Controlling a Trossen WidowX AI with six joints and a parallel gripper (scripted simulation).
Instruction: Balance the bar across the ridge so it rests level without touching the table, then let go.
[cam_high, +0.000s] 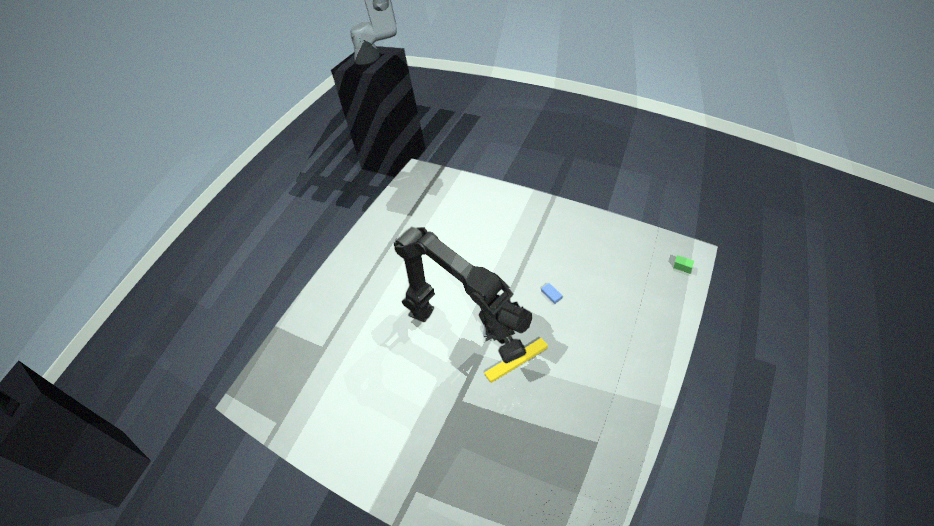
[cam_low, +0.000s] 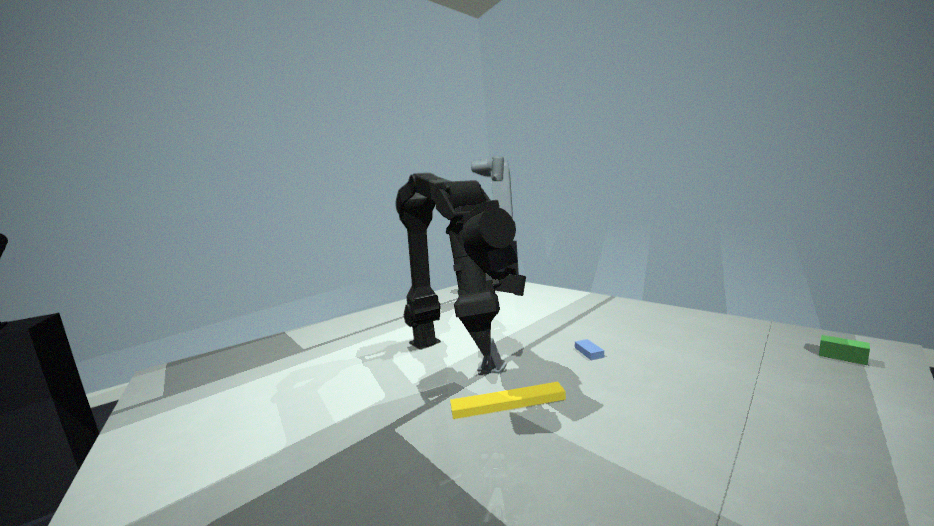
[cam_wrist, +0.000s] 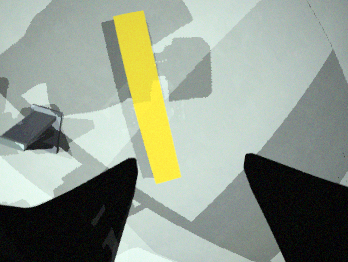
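My gripper tip is 110 mm above the yellow bar and 40 mm to the right of it. The rest, counted from my gripper tip: green block (580 mm to the left, 390 mm ahead, 100 mm below); then blue block (300 mm to the left, 110 mm below).
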